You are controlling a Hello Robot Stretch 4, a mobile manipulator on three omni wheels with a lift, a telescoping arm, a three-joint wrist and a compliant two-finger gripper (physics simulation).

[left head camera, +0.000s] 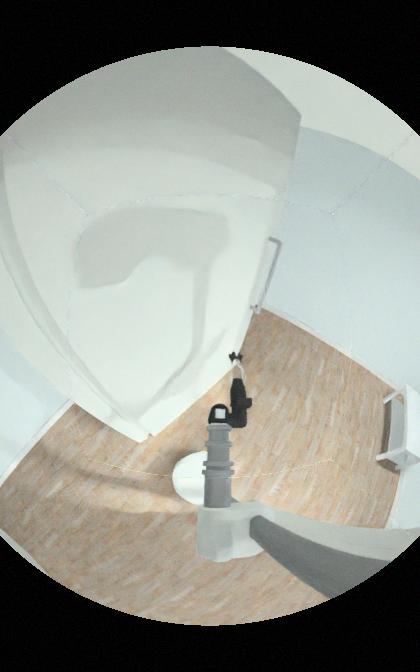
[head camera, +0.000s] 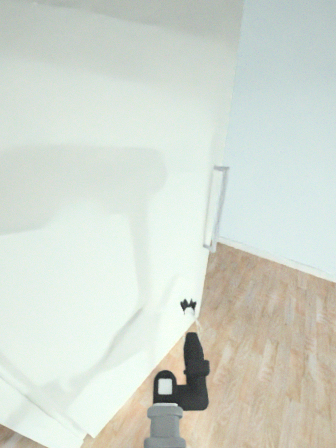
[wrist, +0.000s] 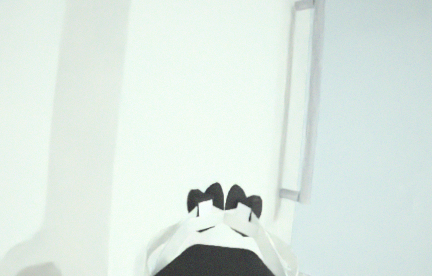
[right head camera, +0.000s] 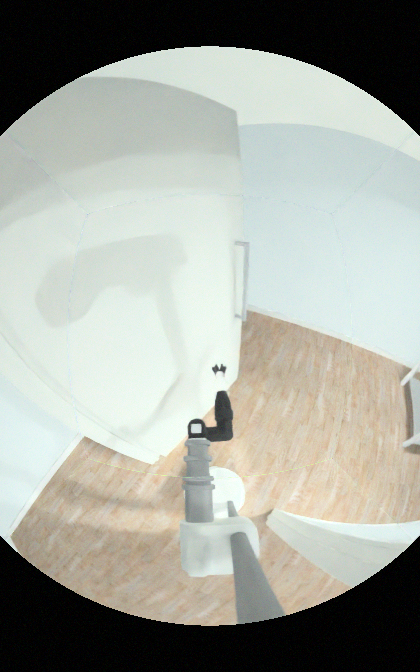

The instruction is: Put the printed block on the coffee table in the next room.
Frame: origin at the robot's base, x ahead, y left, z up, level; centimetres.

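Seen in the pictures: gripper, between the fingertips: [head camera: 187,299] [wrist: 224,199].
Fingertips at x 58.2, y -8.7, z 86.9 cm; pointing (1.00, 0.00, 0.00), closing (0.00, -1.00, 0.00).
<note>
A point is followed by its place in that frame.
My gripper [head camera: 188,303] @[x 58.2, y -8.7, z 86.9 cm] [left head camera: 236,356] [right head camera: 219,369] [wrist: 224,199] @[x 58.2, y -8.7, z 86.9 cm] is shut, its black fingertips close together with no object visible between them. It is in front of the lower handle side of a large white door [head camera: 100,260] @[x 53.1, y 19.9, z 112.3 cm] [left head camera: 150,320] [right head camera: 125,350] [wrist: 200,100] @[x 79.0, y -3.2, z 98.5 cm]. The door's grey bar handle [head camera: 220,210] @[x 95.4, y -27.1, z 107.0 cm] [left head camera: 270,275] [right head camera: 246,280] [wrist: 314,100] @[x 95.4, y -27.1, z 102.9 cm] is to the right of the fingers and higher in the views. The printed block does not show. A white table [left head camera: 414,425] stands at the right edge of the left head view; whether it is the coffee table I cannot tell.
A light blue wall [head camera: 290,150] @[x 186.9, y -110.5, z 119.7 cm] [left head camera: 380,280] [right head camera: 300,225] [wrist: 380,125] @[x 194.8, y -98.0, z 108.5 cm] stands beyond the door's handle edge. Wooden floor [head camera: 270,350] @[x 77.5, y -79.0, z -2.7 cm] [left head camera: 320,410] [right head camera: 320,425] extends right of the arm. A white panel edge [right head camera: 310,535] juts in at the lower right.
</note>
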